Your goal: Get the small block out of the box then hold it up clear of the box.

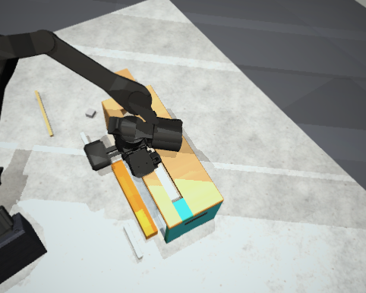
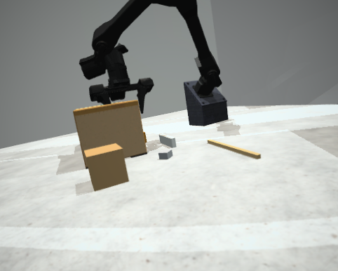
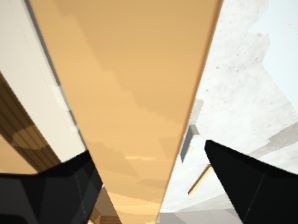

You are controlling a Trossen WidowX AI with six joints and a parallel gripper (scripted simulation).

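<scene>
The orange block lies 6 cm ahead of my gripper tip and 2 cm to the left of it. Also, from my gripper tip: thin yellow stick (29 cm to the left, 10 cm behind, 8 cm below); grey block (21 cm to the left, 8 cm below, 1 cm ahead).
</scene>
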